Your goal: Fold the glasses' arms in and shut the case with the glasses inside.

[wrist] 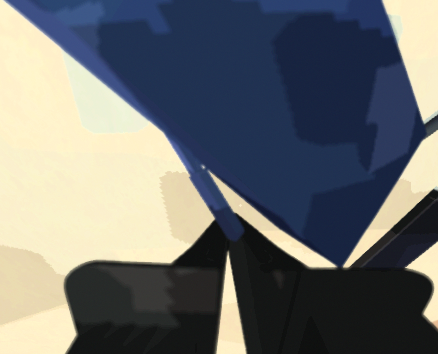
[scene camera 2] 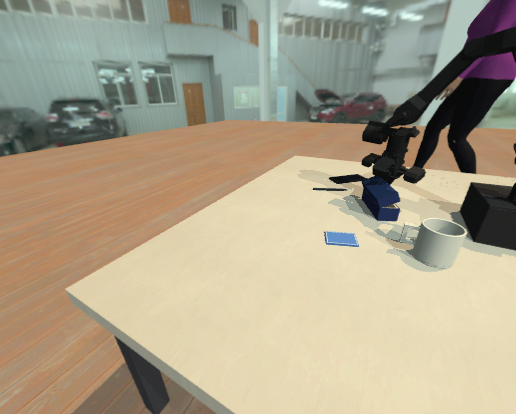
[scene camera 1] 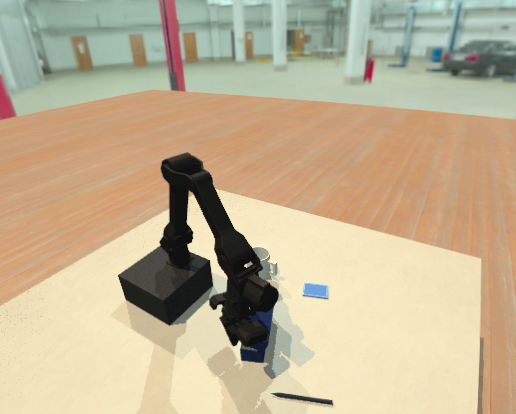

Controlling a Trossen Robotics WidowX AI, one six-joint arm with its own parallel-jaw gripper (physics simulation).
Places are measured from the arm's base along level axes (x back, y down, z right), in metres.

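Pixels of known places: gripper, between the fingertips: (wrist: 227, 220) (scene camera 1: 234, 345); arm's base, origin of its link: (scene camera 1: 179, 260).
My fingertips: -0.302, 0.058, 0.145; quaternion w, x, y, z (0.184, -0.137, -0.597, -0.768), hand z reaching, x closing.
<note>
For each thing: its top centre in the pictures, then the offset to it from my fingertips, as dx, dy, dz. "pt": a spot on its surface instead.
- thin blue rod, a spot on its surface: (wrist: 211, 192) pt -0.005, -0.026, -0.039
- pale mug, a spot on its surface: (scene camera 2: 436, 246) pt +0.104, -0.007, -0.355
- blue card, centre of its top: (scene camera 2: 341, 237) (scene camera 1: 315, 289) -0.092, +0.042, -0.327
- black pen, centre of its top: (scene camera 1: 301, 396) (scene camera 2: 330, 188) -0.193, +0.038, +0.019
- flat black item, centre of its top: (wrist: 401, 252) (scene camera 2: 348, 177) -0.151, +0.039, +0.184
The dark blue case (scene camera 1: 253, 354) (scene camera 2: 387, 214) (wrist: 225, 90) stands on the table. In scene view 2 its lid is partly down, with a narrow gap at the near end where something pale shows. A thin blue rod (wrist: 211, 192), which looks like one of the glasses' arms, sticks out from beside the case in the wrist view; its thicker end lies against the fingertips. The rest of the glasses is hidden. My gripper (scene camera 1: 234, 343) (scene camera 2: 390, 180) (wrist: 227, 220) is shut and points down at the case's side; its fingertips meet at the rod's end.
A pale mug (scene camera 1: 261, 264) (scene camera 2: 436, 246) stands near the black base block (scene camera 1: 162, 282) (scene camera 2: 492, 212). A blue card (scene camera 1: 316, 291) (scene camera 2: 341, 238) lies flat on the table. A black pen (scene camera 1: 302, 398) (scene camera 2: 330, 189) and a flat black item (scene camera 2: 346, 178) lie near the case.
</note>
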